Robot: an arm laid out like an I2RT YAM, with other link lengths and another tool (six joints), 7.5 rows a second.
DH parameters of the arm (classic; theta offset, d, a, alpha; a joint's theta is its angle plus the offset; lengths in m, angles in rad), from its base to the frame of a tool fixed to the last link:
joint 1: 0 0.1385 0.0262 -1.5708
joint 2: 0 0 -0.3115 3.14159
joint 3: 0.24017 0 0.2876 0
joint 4: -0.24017 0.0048 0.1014 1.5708
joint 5: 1.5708 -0.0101 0 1.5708
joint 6: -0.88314 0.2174 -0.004 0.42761
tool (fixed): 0 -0.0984 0 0
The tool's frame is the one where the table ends.
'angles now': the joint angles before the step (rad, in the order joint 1, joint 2, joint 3, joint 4, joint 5, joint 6). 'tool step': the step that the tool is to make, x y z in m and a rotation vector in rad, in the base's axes. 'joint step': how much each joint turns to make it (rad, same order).
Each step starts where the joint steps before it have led.
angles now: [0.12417 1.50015 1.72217 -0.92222 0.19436 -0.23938]
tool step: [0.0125 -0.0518 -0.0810 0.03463 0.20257 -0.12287]
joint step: [-0.13403 0.10156 -0.08385 -0.01904 -0.04052 0.02470]
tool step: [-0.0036 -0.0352 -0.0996 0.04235 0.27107 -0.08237]
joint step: [-0.08769 0.15056 -0.08019 -0.04353 -0.02627 0.00994]
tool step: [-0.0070 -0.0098 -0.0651 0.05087 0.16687 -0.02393]
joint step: [-0.03303 0.11361 -0.04542 -0.01266 -0.03276 0.00091]
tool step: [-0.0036 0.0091 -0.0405 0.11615 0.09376 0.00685]
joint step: [-0.01044 0.08038 -0.00928 -0.01905 -0.10378 -0.00013]
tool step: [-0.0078 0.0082 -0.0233 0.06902 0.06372 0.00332]
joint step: [-0.00152 0.04067 -0.01765 -0.01455 -0.05951 -0.00038]
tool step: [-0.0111 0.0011 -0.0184 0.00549 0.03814 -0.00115]
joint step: [-0.00117 0.01068 -0.05232 0.02446 0.00001 -0.00002]
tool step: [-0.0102 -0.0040 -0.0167 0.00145 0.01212 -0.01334]
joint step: [-0.01323 0.00000 -0.06261 0.05041 0.00038 0.00011]
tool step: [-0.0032 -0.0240 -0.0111 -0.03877 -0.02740 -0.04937]
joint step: [-0.04881 -0.00006 -0.04418 0.07808 0.03319 0.00041]
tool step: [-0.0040 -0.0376 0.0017 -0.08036 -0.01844 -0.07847]
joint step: [-0.06828 -0.00023 -0.00307 0.03984 0.07401 0.00725]
